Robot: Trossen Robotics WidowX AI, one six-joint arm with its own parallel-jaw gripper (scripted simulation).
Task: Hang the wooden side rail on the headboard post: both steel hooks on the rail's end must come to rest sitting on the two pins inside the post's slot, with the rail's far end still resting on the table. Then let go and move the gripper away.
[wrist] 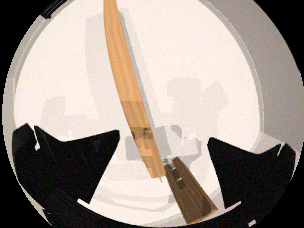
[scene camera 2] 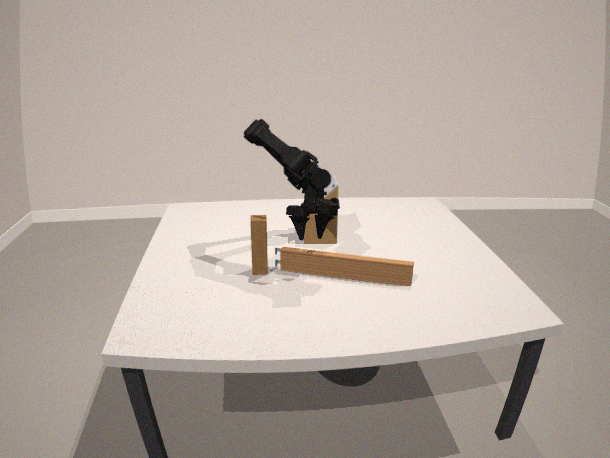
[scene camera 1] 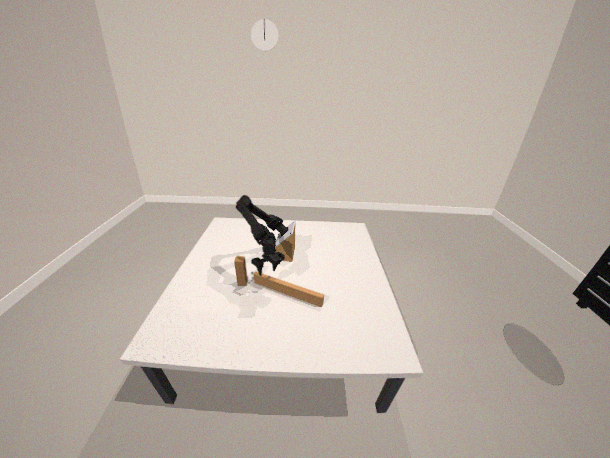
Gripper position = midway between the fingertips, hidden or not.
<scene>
My gripper (scene camera 2: 310, 239) is open, holding nothing. Also in view: a wooden side rail (scene camera 2: 370, 269) and a headboard post (scene camera 2: 258, 222).
The wooden side rail shows as well in scene camera 1 (scene camera 1: 316, 298). My gripper is seen too in the wrist view (wrist: 166, 139). The headboard post shows as well in the wrist view (wrist: 191, 198).
</scene>
